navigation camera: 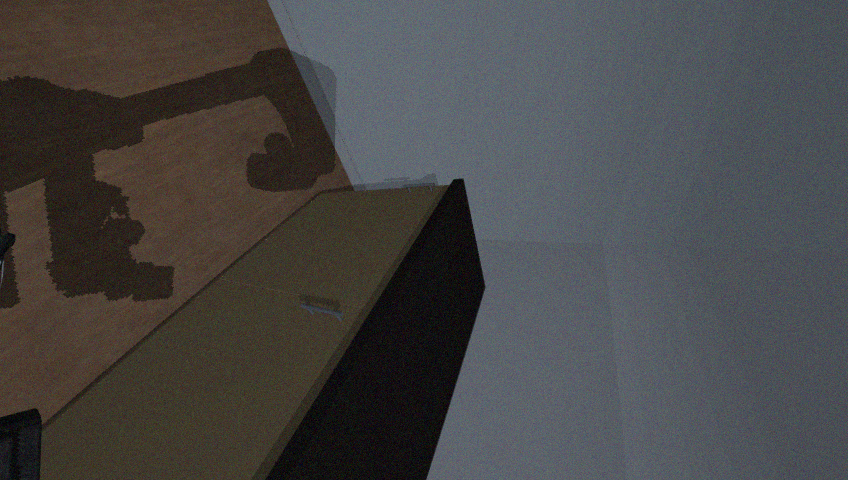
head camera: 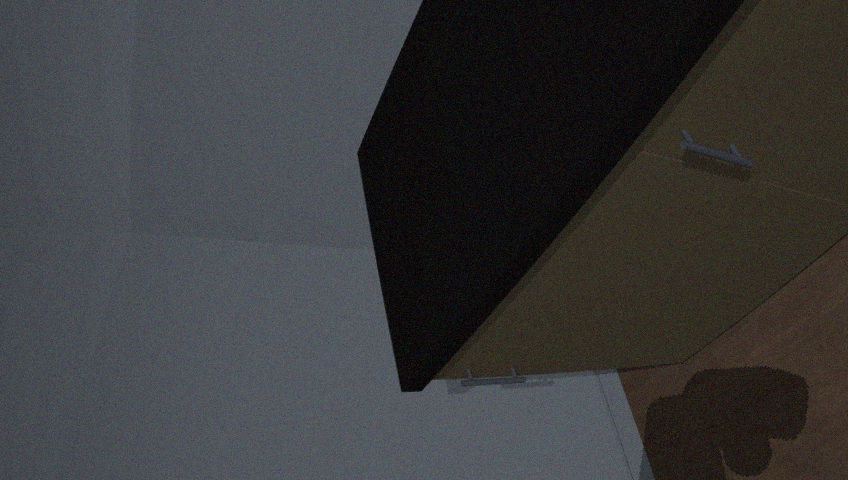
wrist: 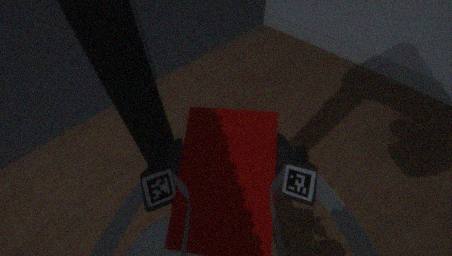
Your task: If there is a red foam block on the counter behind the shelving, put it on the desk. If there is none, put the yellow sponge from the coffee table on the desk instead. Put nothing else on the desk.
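Places are measured from the robot's base along level axes (x ahead, y left, z up), in millimetres.
Where they show: gripper, fingertip midpoint: (wrist: 228,152).
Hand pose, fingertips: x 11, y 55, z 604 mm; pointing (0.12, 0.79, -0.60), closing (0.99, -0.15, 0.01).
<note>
Each offset is from my fingertips to the top centre of the thing. "spot": to the spot under its first point. Level surfaces: height alone.
A red foam block @(5 mm back, 30 mm right, 49 mm up) (wrist: 230,180) is held upright between the two fingers of my gripper (wrist: 228,152) in the wrist view, with wooden floor behind it. The fingers press on its left and right sides, so the gripper is shut on it. A counter with a black top @(306 mm up) (head camera: 505,148) (navigation camera: 410,333) and olive drawer fronts shows in the head and navigation views; I cannot tell whether it is the counter of the task. The desk, the coffee table and the yellow sponge do not show in these views.
Wooden floor @(604 mm down) (head camera: 815,297) (navigation camera: 196,35) (wrist: 225,75) meets pale walls (head camera: 208,356) (navigation camera: 595,118) (wrist: 320,30) beside the counter. Shadows of the robot fall on the floor. Metal handles @(spot: 453 mm ahead, 221 mm right, 146 mm up) (head camera: 717,154) (navigation camera: 321,309) stick out from the counter's front. A dark post-like part (wrist: 120,75) crosses the upper left of the wrist view.
</note>
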